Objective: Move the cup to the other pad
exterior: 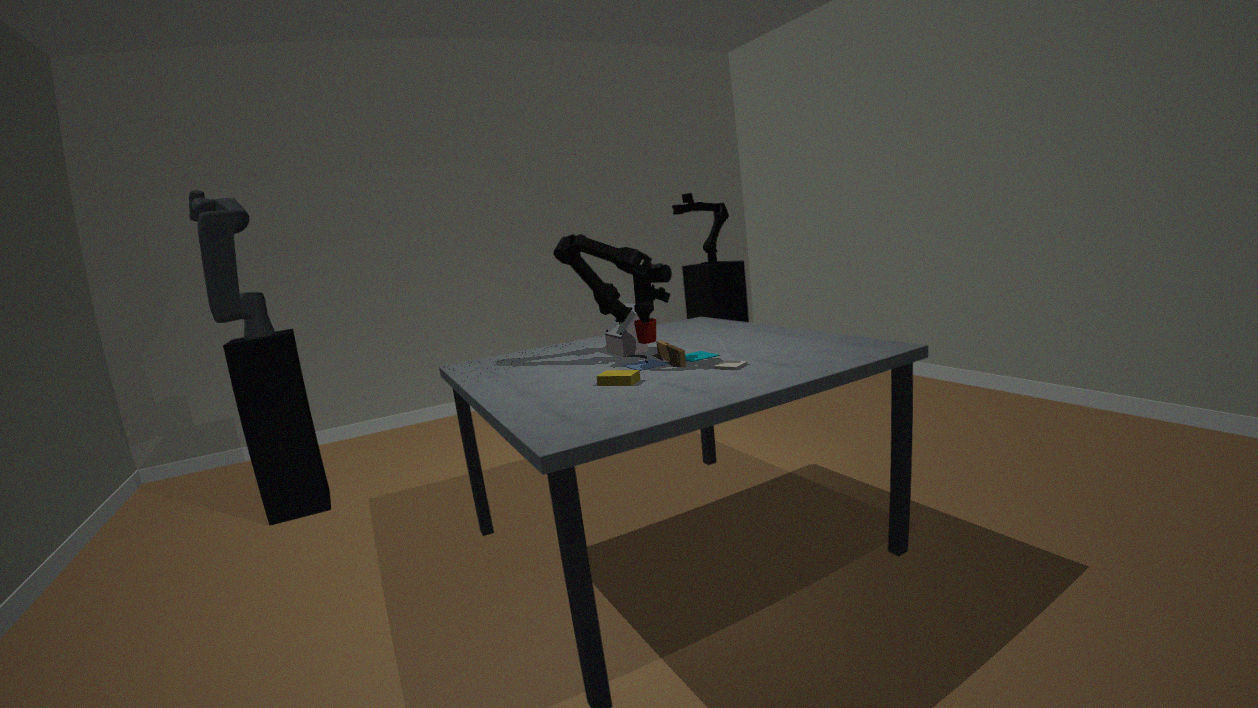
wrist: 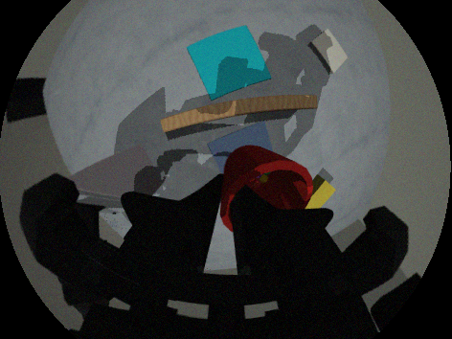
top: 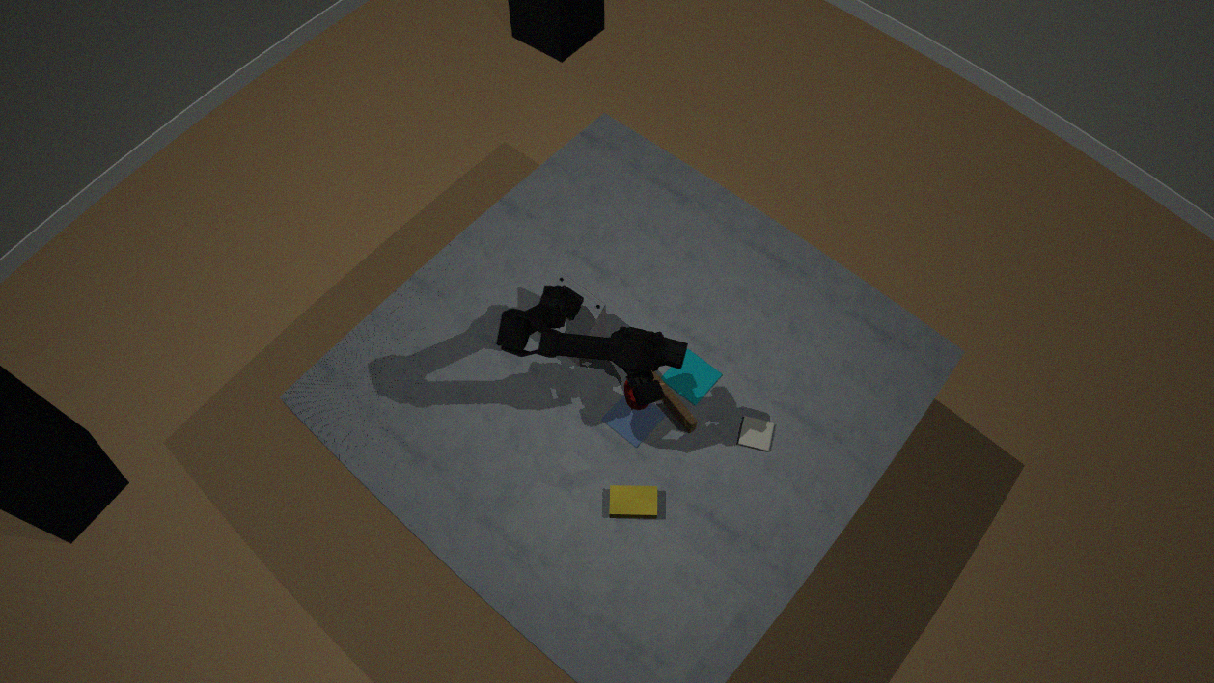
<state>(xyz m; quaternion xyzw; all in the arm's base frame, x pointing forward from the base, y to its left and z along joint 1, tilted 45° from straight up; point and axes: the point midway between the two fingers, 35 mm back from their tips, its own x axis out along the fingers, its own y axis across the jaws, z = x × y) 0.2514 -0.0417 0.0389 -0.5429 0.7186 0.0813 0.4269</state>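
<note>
The teal pad is 7 cm ahead of my gripper tip, 14 cm to the left of it and 12 cm below it. From my gripper tip the other things lie so: blue pad: 3 cm ahead, 3 cm to the right, 12 cm below; wooden bar: 5 cm ahead, 5 cm to the left, 10 cm below; red cup: 3 cm ahead, 2 cm to the right.
</note>
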